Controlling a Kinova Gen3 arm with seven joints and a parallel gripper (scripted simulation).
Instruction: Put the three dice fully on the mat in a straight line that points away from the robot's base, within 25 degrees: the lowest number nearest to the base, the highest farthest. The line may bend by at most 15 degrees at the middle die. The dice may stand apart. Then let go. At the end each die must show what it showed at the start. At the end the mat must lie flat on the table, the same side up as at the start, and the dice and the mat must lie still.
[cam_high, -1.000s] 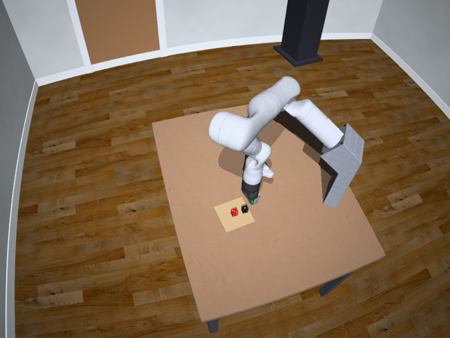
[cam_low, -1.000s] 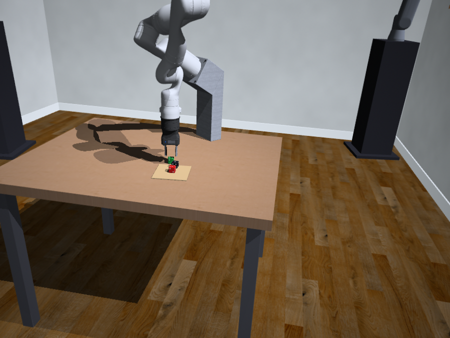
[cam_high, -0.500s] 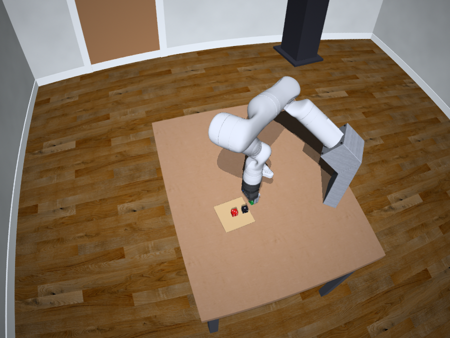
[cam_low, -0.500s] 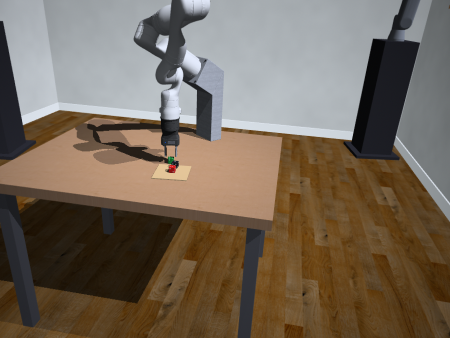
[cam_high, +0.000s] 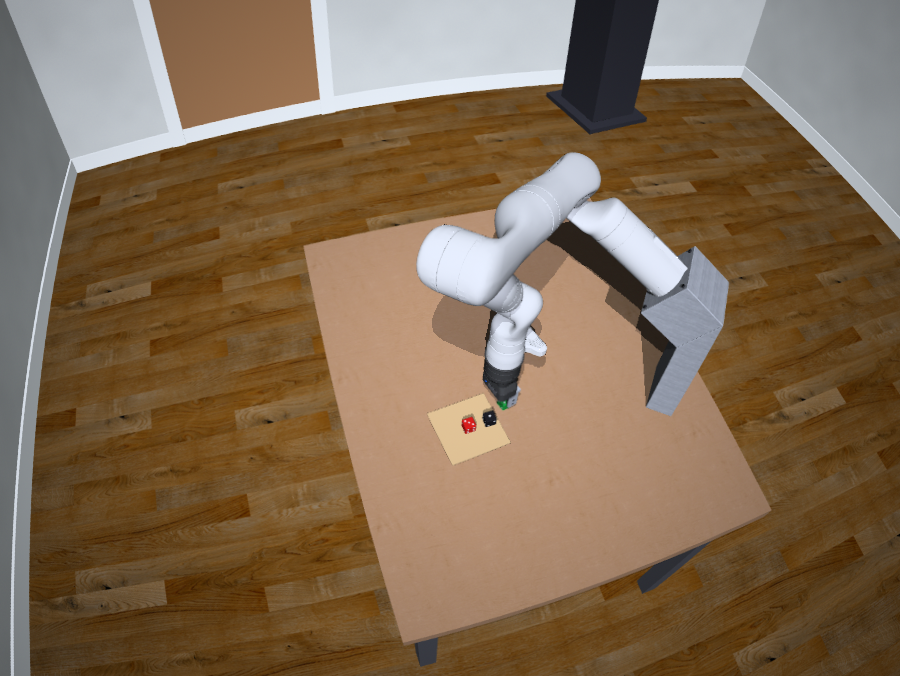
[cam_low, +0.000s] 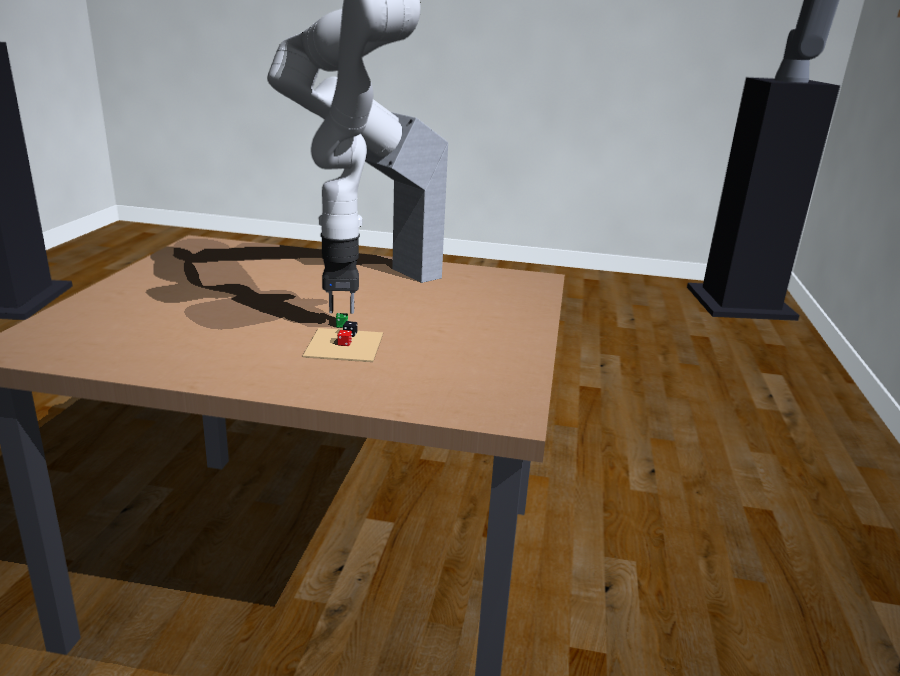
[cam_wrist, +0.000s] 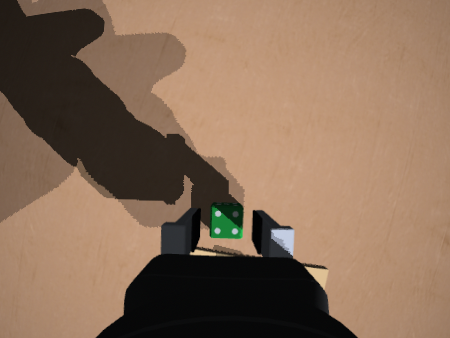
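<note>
My gripper is now 4 cm above the green die. Round my hand: tan mat 10 cm ahead, 5 cm below, 2 cm to the left; red die 10 cm ahead, 3 cm below, 2 cm to the left; black die 5 cm ahead, 3 cm below, 2 cm to the left.
</note>
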